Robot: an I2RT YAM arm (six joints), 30 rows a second.
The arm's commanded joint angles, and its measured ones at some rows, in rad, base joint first. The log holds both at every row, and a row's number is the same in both.
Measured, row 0: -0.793 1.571 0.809 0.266 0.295 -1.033
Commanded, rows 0 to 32: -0.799 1.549 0.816 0.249 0.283 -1.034; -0.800 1.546 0.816 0.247 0.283 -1.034; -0.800 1.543 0.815 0.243 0.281 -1.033; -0.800 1.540 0.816 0.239 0.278 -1.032; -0.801 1.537 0.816 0.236 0.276 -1.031; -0.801 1.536 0.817 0.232 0.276 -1.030; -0.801 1.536 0.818 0.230 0.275 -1.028; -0.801 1.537 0.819 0.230 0.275 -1.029; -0.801 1.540 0.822 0.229 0.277 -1.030; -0.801 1.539 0.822 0.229 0.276 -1.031; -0.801 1.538 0.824 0.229 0.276 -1.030; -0.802 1.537 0.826 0.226 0.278 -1.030; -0.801 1.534 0.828 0.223 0.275 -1.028; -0.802 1.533 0.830 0.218 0.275 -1.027; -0.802 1.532 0.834 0.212 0.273 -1.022; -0.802 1.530 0.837 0.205 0.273 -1.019; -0.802 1.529 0.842 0.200 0.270 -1.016; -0.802 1.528 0.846 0.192 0.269 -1.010; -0.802 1.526 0.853 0.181 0.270 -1.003; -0.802 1.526 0.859 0.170 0.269 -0.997; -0.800 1.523 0.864 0.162 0.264 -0.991; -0.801 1.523 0.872 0.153 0.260 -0.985; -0.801 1.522 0.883 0.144 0.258 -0.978; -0.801 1.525 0.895 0.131 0.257 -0.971; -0.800 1.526 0.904 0.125 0.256 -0.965; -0.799 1.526 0.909 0.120 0.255 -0.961; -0.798 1.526 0.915 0.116 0.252 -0.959; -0.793 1.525 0.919 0.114 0.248 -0.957; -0.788 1.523 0.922 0.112 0.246 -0.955; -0.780 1.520 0.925 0.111 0.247 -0.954; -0.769 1.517 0.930 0.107 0.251 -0.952; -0.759 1.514 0.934 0.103 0.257 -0.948; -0.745 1.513 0.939 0.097 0.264 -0.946
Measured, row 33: -0.773 1.544 0.905 0.137 0.262 -0.978
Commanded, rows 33 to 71: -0.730 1.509 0.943 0.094 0.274 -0.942; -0.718 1.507 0.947 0.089 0.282 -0.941; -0.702 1.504 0.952 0.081 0.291 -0.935; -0.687 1.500 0.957 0.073 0.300 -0.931; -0.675 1.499 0.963 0.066 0.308 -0.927; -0.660 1.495 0.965 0.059 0.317 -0.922; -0.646 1.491 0.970 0.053 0.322 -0.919; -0.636 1.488 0.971 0.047 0.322 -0.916; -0.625 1.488 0.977 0.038 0.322 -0.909; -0.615 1.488 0.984 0.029 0.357 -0.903; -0.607 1.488 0.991 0.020 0.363 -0.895; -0.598 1.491 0.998 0.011 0.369 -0.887; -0.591 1.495 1.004 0.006 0.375 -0.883; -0.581 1.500 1.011 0.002 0.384 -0.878; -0.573 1.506 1.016 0.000 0.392 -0.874; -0.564 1.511 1.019 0.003 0.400 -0.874; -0.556 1.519 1.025 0.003 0.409 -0.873; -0.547 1.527 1.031 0.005 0.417 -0.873; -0.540 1.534 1.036 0.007 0.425 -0.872; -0.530 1.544 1.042 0.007 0.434 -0.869; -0.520 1.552 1.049 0.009 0.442 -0.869; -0.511 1.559 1.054 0.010 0.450 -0.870; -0.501 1.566 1.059 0.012 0.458 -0.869; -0.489 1.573 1.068 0.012 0.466 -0.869; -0.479 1.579 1.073 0.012 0.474 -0.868; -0.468 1.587 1.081 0.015 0.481 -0.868; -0.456 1.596 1.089 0.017 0.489 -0.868; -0.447 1.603 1.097 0.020 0.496 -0.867; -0.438 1.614 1.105 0.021 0.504 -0.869; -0.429 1.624 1.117 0.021 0.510 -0.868; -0.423 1.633 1.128 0.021 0.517 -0.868; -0.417 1.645 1.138 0.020 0.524 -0.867; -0.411 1.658 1.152 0.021 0.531 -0.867; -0.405 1.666 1.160 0.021 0.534 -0.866; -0.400 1.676 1.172 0.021 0.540 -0.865; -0.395 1.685 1.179 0.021 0.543 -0.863; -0.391 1.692 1.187 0.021 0.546 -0.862; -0.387 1.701 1.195 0.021 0.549 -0.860; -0.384 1.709 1.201 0.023 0.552 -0.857
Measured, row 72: -0.392 1.685 1.161 0.026 0.514 -0.886
